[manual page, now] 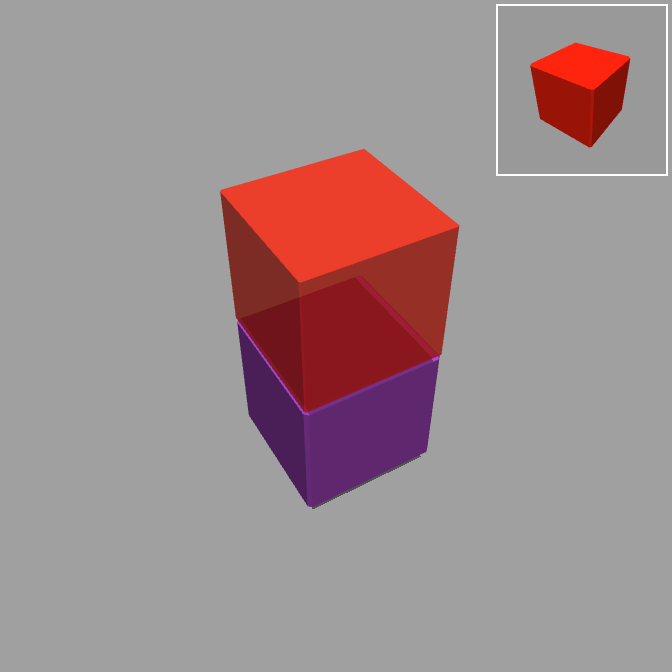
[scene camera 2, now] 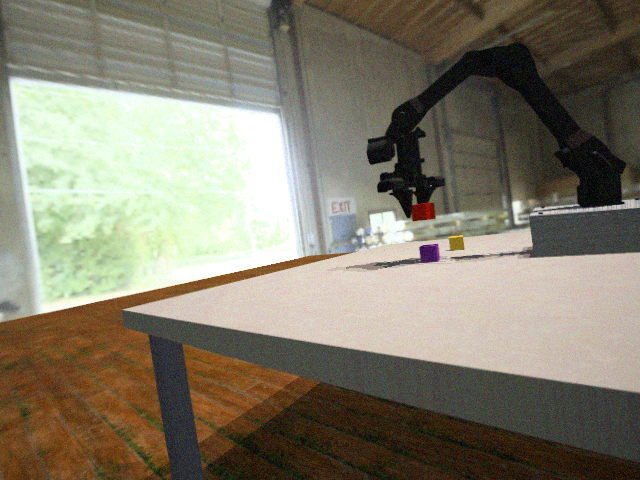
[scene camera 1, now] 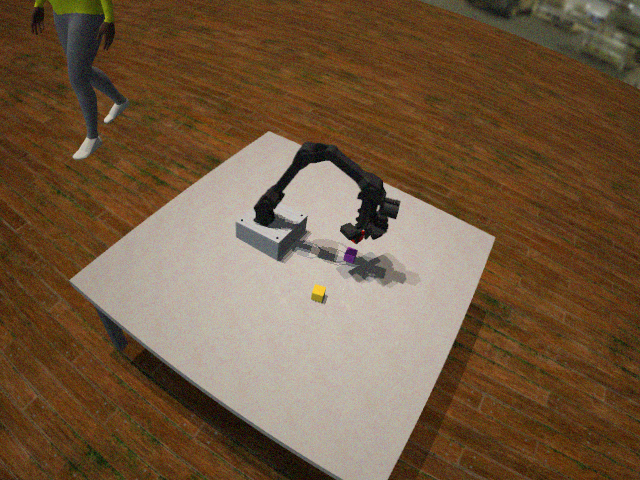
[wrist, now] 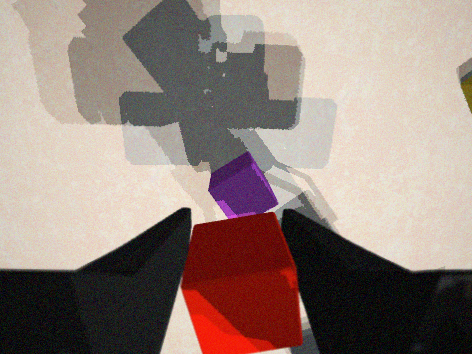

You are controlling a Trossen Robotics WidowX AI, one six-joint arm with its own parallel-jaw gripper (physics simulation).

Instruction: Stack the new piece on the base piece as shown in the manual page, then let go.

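Frame: origin at the arm's base, x ahead, y left, z up, level; centimetres.
Seen in the pictures: gripper, fingertip midpoint: point(scene camera 2: 415, 217) point(scene camera 1: 360, 241) point(wrist: 237, 217); arm's base at its link origin: point(scene camera 2: 600, 204) point(scene camera 1: 264, 219).
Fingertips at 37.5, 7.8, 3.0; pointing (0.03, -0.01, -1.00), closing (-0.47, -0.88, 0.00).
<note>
Offsets run from my fingertips to a thing's top centre, as dx, dy, dz. Level surfaces: height alone.
My gripper point(scene camera 1: 358, 237) point(scene camera 2: 416, 210) point(wrist: 237, 217) is shut on a red cube @(-2.4, +1.0, +3.1) point(scene camera 1: 356, 238) point(scene camera 2: 423, 211) point(wrist: 242, 280) and holds it well above the table. The fingers hide much of the red cube in the first scene view. A purple cube @(-2.5, +0.3, -7.6) point(scene camera 1: 350, 254) point(scene camera 2: 429, 253) point(wrist: 242, 187) stands on the table below the held cube, with a gap of air between them in the second scene view. In the wrist view it shows just beyond the red cube, turned relative to it and partly covered by it. A yellow cube @(-4.7, -23.1, -7.6) point(scene camera 1: 318, 293) point(scene camera 2: 456, 242) point(wrist: 467, 87) stands on the table apart from the purple one.
The arm's grey base box point(scene camera 1: 258, 240) point(scene camera 2: 584, 235) stands on the pale table @(dz -11.7) point(scene camera 1: 232, 330) point(scene camera 2: 361, 310). The arm's shadow falls on the table around the purple cube. A person point(scene camera 1: 80, 56) is on the wooden floor beyond the table in the first scene view.
</note>
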